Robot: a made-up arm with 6 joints. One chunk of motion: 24 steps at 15 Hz.
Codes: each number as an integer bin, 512 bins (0 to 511) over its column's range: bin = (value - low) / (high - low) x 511, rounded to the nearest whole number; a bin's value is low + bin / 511 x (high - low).
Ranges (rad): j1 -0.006..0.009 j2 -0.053..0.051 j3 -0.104..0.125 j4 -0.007..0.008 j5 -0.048..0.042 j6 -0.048..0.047
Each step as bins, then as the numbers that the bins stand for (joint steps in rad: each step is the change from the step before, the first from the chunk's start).
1 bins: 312 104 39 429 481 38
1 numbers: 0.00316 -0.03183 -0.08652 0.00559 0.03672 -0.04094
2 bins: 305 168 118 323 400 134
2 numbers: 0.00295 -0.01881 -0.05112 0.00248 0.02245 -0.02309
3 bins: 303 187 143 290 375 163
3 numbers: 0.00289 -0.01494 -0.03992 0.00151 0.01805 -0.01770
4 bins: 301 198 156 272 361 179
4 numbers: 0.00284 -0.01270 -0.03409 0.00098 0.01558 -0.01472
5 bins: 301 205 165 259 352 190
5 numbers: 0.00284 -0.01128 -0.03006 0.00060 0.01400 -0.01268
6 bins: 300 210 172 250 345 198
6 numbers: 0.00281 -0.01026 -0.02692 0.00034 0.01276 -0.01119
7 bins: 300 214 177 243 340 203
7 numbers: 0.00281 -0.00945 -0.02468 0.00013 0.01188 -0.01026
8 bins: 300 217 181 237 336 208
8 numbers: 0.00281 -0.00884 -0.02289 -0.00004 0.01118 -0.00933
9 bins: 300 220 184 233 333 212
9 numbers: 0.00281 -0.00823 -0.02154 -0.00016 0.01065 -0.00859
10 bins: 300 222 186 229 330 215
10 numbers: 0.00281 -0.00782 -0.02065 -0.00028 0.01012 -0.00803
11 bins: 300 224 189 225 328 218
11 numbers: 0.00281 -0.00741 -0.01930 -0.00040 0.00977 -0.00747
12 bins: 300 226 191 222 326 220
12 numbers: 0.00281 -0.00700 -0.01841 -0.00048 0.00942 -0.00710
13 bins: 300 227 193 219 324 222
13 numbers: 0.00281 -0.00680 -0.01751 -0.00057 0.00906 -0.00673
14 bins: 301 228 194 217 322 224
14 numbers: 0.00284 -0.00660 -0.01706 -0.00063 0.00871 -0.00636
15 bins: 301 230 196 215 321 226
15 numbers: 0.00284 -0.00619 -0.01616 -0.00069 0.00854 -0.00598
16 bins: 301 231 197 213 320 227
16 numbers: 0.00284 -0.00599 -0.01572 -0.00075 0.00836 -0.00580
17 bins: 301 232 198 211 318 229
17 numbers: 0.00284 -0.00578 -0.01527 -0.00081 0.00801 -0.00543
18 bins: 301 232 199 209 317 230
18 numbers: 0.00284 -0.00578 -0.01482 -0.00086 0.00783 -0.00524
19 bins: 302 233 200 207 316 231
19 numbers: 0.00286 -0.00558 -0.01437 -0.00092 0.00766 -0.00505
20 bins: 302 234 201 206 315 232
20 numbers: 0.00286 -0.00538 -0.01392 -0.00095 0.00748 -0.00487
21 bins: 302 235 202 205 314 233
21 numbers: 0.00286 -0.00517 -0.01348 -0.00098 0.00730 -0.00468
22 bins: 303 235 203 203 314 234
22 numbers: 0.00289 -0.00517 -0.01303 -0.00104 0.00730 -0.00450
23 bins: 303 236 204 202 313 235
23 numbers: 0.00289 -0.00497 -0.01258 -0.00107 0.00713 -0.00431
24 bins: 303 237 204 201 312 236
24 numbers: 0.00289 -0.00477 -0.01258 -0.00110 0.00695 -0.00413
